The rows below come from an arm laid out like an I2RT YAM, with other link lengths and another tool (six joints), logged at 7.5 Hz.
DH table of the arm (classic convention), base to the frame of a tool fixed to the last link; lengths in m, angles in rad. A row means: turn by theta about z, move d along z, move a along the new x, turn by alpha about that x. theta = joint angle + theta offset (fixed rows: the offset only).
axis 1: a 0.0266; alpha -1.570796; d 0.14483; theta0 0
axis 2: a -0.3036; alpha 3.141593; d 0; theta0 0
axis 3: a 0.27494; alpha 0; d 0; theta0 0.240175
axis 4: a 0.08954; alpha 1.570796; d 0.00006; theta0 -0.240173
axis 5: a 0; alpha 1.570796; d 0.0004; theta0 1.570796
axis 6: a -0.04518; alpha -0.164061; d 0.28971; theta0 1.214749
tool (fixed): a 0; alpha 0; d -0.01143; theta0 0
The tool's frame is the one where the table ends.
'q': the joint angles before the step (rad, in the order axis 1, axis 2, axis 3, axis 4, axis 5, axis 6). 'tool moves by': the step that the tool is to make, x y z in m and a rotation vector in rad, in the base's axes. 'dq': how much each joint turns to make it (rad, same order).
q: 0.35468, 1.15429, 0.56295, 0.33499, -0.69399, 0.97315
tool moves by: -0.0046, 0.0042, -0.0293, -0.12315, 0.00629, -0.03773
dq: 0.07751, -0.02501, 0.01820, -0.14753, 0.14361, -0.08750
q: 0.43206, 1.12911, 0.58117, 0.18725, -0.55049, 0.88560
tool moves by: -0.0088, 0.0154, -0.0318, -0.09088, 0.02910, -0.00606
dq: 0.09678, 0.02607, 0.01032, -0.06382, 0.12081, -0.02468
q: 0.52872, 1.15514, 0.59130, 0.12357, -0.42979, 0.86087
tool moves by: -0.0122, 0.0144, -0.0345, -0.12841, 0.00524, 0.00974
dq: 0.10377, 0.03822, 0.02148, -0.07671, 0.13189, -0.05179
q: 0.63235, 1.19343, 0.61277, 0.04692, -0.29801, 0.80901
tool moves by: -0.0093, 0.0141, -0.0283, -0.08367, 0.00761, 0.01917
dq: 0.07395, 0.05795, 0.01224, -0.01806, 0.07884, -0.02283
